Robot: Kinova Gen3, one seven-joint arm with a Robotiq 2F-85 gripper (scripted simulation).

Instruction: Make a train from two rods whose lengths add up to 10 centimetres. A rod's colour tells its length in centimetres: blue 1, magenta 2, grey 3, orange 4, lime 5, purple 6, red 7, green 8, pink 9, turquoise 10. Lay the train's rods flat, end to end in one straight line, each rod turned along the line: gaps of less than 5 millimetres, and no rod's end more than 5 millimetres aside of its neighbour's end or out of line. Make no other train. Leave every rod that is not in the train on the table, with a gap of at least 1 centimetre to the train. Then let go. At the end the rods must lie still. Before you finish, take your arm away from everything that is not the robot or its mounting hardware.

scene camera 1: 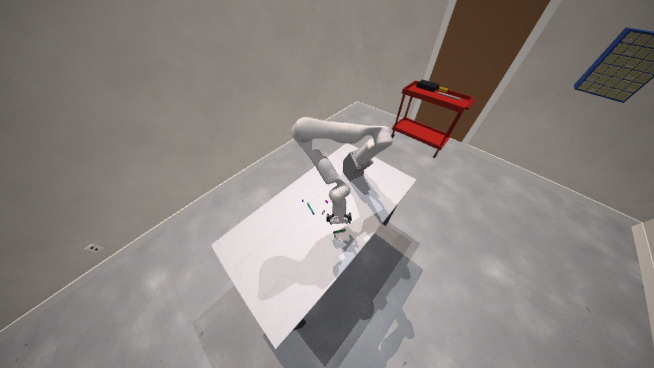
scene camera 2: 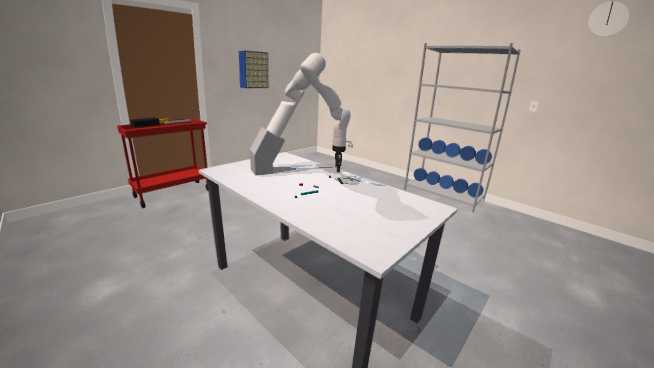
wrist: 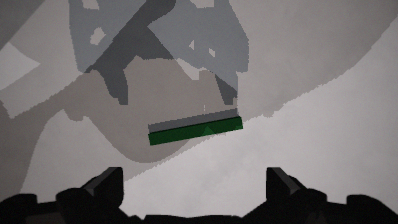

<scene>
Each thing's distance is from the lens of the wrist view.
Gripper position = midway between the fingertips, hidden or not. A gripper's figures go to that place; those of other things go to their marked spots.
gripper (wrist: pixel 194 182): 16 cm
green rod (wrist: pixel 235 123): 22 cm
</scene>
